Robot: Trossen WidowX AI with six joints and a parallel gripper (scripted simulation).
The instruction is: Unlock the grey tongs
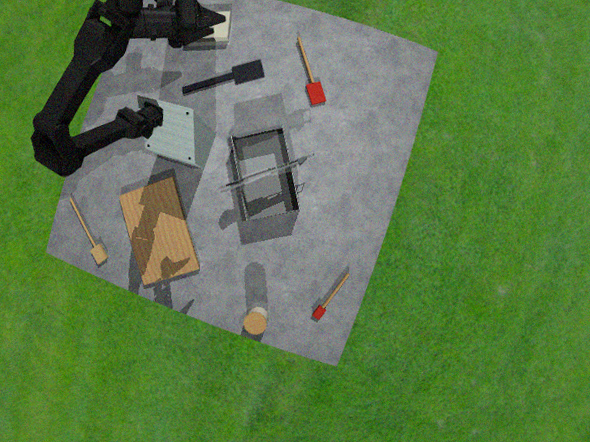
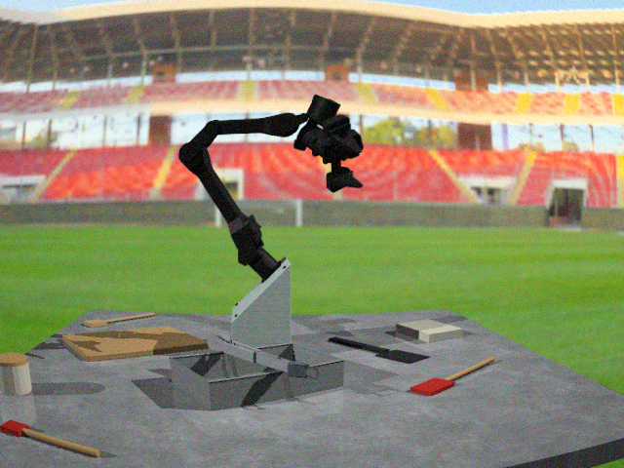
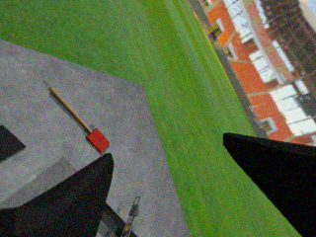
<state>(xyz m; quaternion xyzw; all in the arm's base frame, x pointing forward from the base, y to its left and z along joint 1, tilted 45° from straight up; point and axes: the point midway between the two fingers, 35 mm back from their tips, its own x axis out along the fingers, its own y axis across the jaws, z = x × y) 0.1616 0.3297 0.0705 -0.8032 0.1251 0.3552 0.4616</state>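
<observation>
My gripper tip is now 160 mm short of the roasting tin, 220 mm to the left of it and 410 mm above it. The rest, counted from my gripper tip: cream block (320 mm behind, 230 mm to the left, 430 mm below); then wooden board (130 mm behind, 580 mm to the right, 430 mm below); then black spatula (140 mm behind, 70 mm to the left, 440 mm below).
</observation>
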